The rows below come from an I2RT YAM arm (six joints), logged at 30 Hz.
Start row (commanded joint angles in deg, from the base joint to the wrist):
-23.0 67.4 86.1 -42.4 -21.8 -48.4
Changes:
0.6 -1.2 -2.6 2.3 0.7 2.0
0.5 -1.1 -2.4 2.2 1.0 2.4
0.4 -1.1 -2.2 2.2 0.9 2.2
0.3 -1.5 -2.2 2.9 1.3 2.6
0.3 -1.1 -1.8 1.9 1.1 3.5
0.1 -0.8 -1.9 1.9 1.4 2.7
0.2 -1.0 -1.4 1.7 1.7 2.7
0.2 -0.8 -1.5 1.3 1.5 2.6
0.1 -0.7 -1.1 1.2 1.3 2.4
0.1 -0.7 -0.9 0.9 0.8 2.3
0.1 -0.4 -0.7 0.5 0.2 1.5
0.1 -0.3 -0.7 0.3 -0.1 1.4
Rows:
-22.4 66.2 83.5 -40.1 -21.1 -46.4
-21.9 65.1 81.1 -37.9 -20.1 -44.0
-21.5 64.0 78.9 -35.7 -19.2 -41.8
-21.2 62.5 76.7 -32.8 -17.9 -39.2
-20.9 61.4 74.9 -30.9 -16.8 -35.7
-20.8 60.6 73.0 -29.0 -15.4 -33.0
-20.6 59.6 71.6 -27.3 -13.7 -30.3
-20.4 58.8 70.1 -26.0 -12.2 -27.7
-20.3 58.1 69.0 -24.8 -10.9 -25.3
-20.2 57.4 68.1 -23.9 -10.1 -23.0
-20.1 57.0 67.4 -23.4 -9.9 -21.5
-20.0 56.7 66.7 -23.1 -10.0 -20.1

